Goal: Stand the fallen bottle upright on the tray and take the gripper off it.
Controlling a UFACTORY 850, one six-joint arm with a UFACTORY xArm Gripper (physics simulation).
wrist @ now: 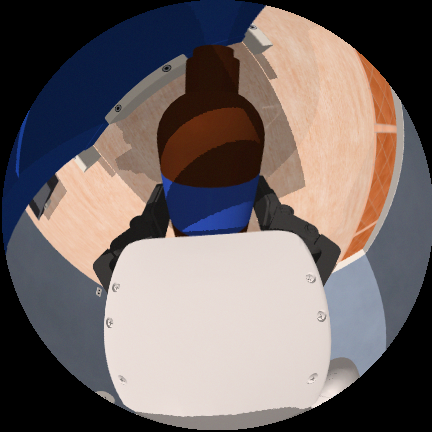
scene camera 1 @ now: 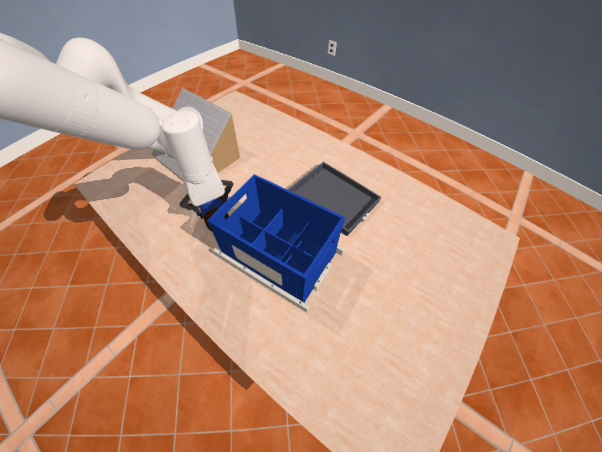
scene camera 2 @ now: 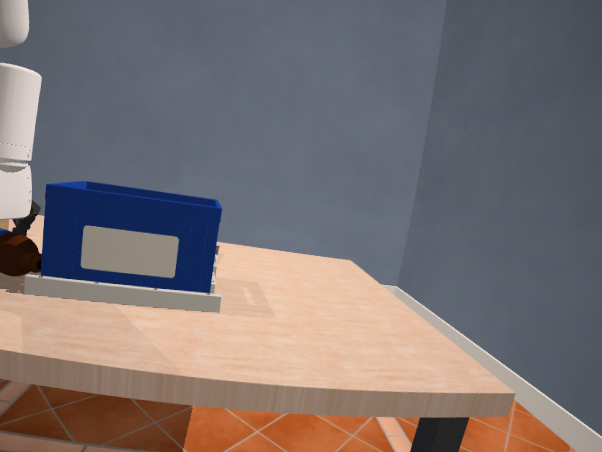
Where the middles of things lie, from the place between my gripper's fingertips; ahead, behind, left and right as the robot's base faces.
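Here is the brown bottle (wrist: 210,140), and my gripper is now 10 mm below it, 30 mm short of it and 20 mm to the left of it.
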